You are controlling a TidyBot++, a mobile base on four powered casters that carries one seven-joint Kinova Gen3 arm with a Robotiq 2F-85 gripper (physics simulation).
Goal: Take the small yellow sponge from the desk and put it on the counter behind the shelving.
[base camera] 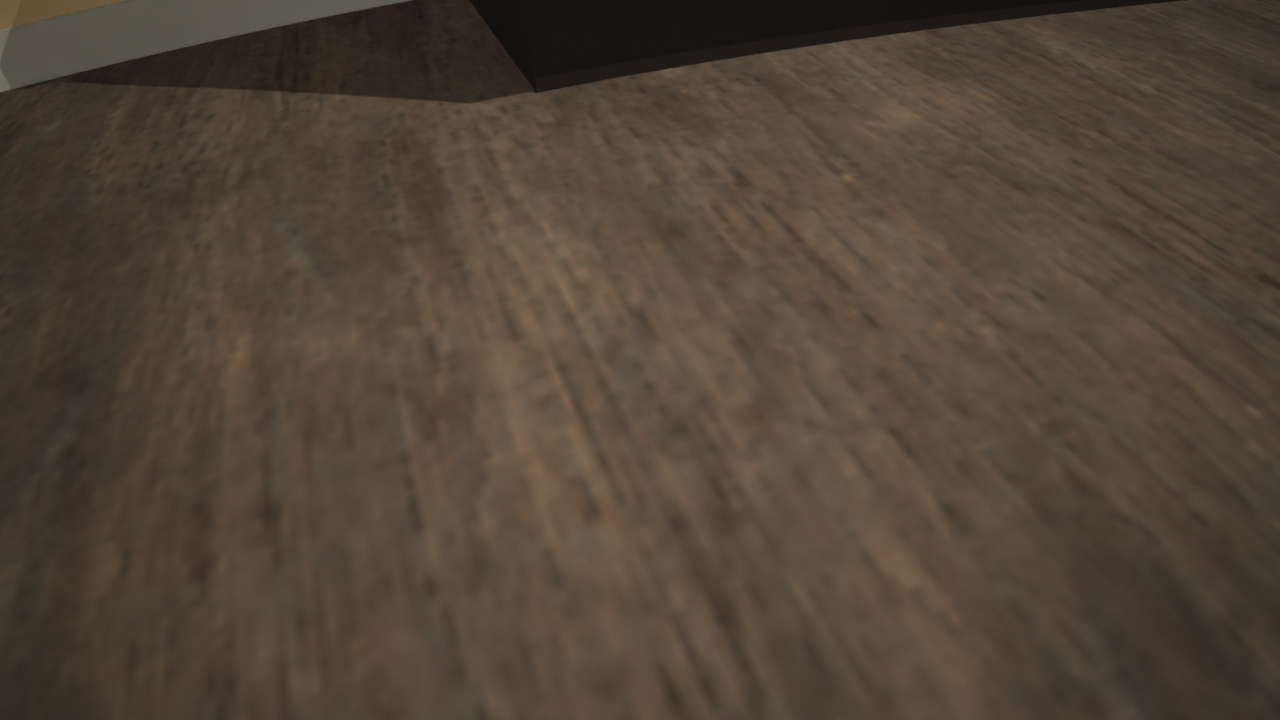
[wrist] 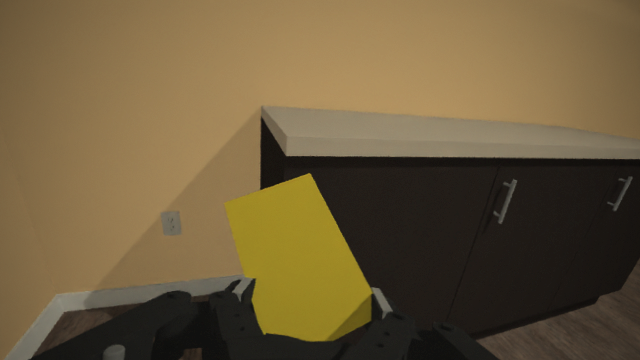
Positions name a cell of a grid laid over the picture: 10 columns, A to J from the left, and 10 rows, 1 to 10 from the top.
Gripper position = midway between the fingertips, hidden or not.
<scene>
My gripper shows in the wrist view (E9); in the base camera view it is out of frame. A small yellow sponge shows in the wrist view (E8); in the base camera view it is out of frame.
</scene>
